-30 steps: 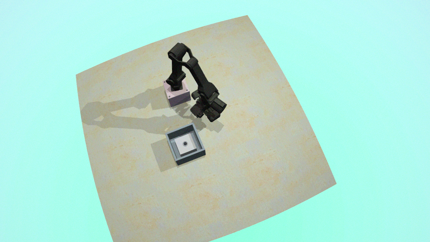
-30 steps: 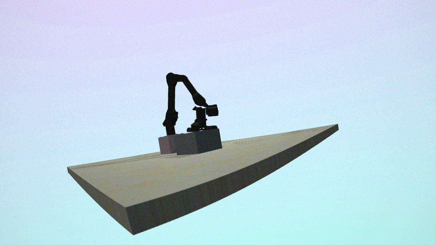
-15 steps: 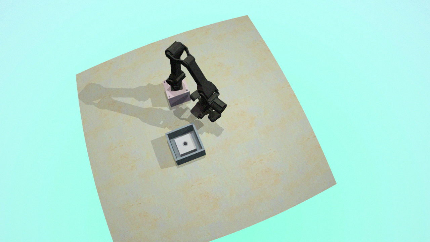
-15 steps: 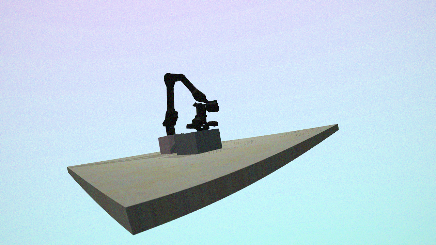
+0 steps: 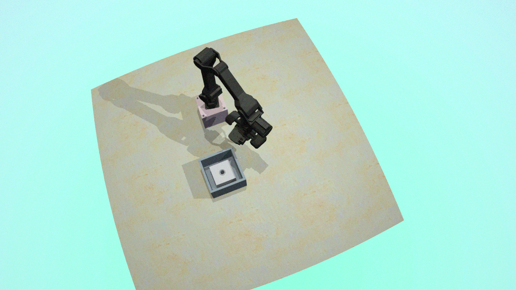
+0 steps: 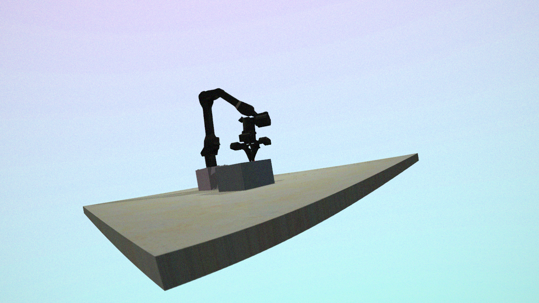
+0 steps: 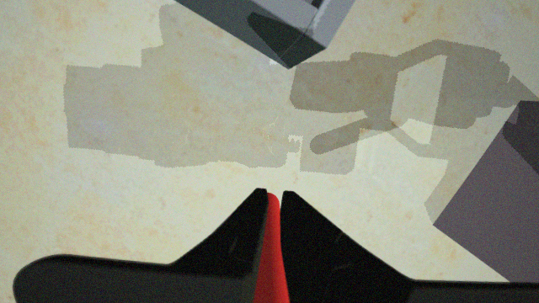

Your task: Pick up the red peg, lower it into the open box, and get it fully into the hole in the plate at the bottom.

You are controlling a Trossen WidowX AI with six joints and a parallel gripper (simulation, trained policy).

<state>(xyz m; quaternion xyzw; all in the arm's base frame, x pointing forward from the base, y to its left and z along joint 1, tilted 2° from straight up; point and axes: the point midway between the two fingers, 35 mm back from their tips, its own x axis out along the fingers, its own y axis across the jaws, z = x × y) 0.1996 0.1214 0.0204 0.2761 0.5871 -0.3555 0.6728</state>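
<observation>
Right now the plate is 120 mm ahead of my gripper tip, 110 mm to the right of it and 50 mm below it. The rest, counted from my gripper tip: red peg 20 mm to the left, 10 mm behind; grey box 120 mm ahead, 110 mm to the right, 70 mm below.
</observation>
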